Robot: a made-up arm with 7 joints.
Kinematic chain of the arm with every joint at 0, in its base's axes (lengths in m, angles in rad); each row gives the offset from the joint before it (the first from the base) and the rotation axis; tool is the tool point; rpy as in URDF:
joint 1: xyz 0 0 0.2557 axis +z
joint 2: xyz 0 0 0 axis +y
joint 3: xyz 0 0 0.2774 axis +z
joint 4: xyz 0.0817 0 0 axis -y
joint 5: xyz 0.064 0 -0.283 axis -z
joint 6: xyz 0 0 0 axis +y
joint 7: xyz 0.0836 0 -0.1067 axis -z
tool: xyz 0 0 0 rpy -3.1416 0 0
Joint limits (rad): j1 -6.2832..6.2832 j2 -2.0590..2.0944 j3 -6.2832..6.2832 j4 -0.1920..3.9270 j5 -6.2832..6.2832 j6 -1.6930..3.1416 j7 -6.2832..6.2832
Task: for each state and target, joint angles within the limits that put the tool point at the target. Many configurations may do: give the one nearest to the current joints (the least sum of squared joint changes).
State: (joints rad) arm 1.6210 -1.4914 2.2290 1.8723 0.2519 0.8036 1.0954
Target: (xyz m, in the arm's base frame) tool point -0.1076 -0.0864 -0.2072
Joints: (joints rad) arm 1.6688 -1.7141 2.8499 1.2128 0.2966 1.1356 1.0954
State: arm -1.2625 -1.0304 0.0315 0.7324 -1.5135 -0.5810 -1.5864
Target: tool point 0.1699 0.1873 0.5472
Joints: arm -1.0110 -1.4105 0.3483 0.7874 -1.5341 -0.7763 -1.5864
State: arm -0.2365 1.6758 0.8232 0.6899 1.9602 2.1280 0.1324
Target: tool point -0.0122 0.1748 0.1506
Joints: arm -0.1414 1.6234 0.3025 -0.0541 1.7506 2.0782 0.1324
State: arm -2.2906 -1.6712 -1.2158 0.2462 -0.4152 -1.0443 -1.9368
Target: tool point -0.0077 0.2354 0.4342
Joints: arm -2.5967 -1.8749 -1.0183 0.1122 -0.5424 -1.2151 -1.9368
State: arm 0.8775 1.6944 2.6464 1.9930 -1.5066 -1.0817 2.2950
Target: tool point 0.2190 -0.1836 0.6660
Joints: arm 0.1340 1.2099 3.3692 1.5613 -1.6733 -0.9782 2.2950
